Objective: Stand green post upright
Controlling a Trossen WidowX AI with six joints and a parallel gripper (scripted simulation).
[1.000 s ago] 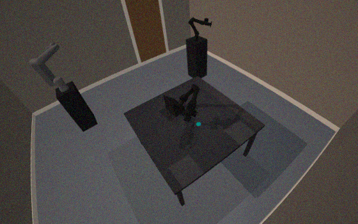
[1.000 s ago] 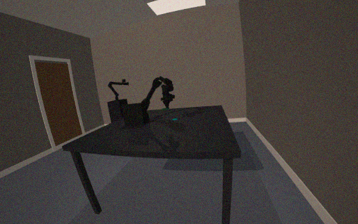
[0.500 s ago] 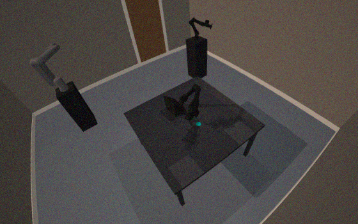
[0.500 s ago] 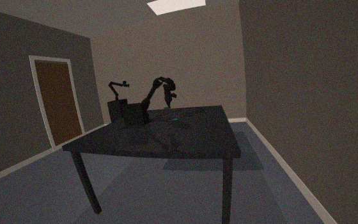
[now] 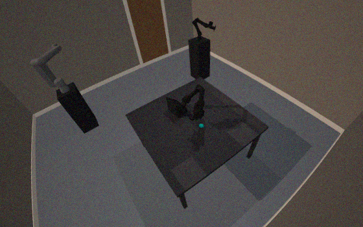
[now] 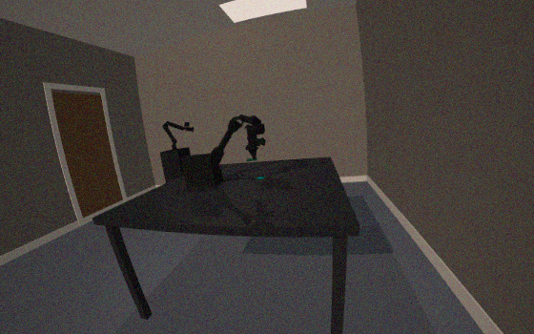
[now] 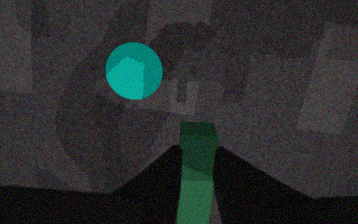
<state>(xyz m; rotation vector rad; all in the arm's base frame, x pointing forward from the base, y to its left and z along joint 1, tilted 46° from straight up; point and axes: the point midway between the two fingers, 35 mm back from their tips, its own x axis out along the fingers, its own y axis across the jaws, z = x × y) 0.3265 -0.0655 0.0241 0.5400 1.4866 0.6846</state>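
Right now my gripper tip is 140 mm above the cyan circle, 60 mm to the right of it and 10 mm short of it. Also, from my gripper tip: green post: 20 mm behind.
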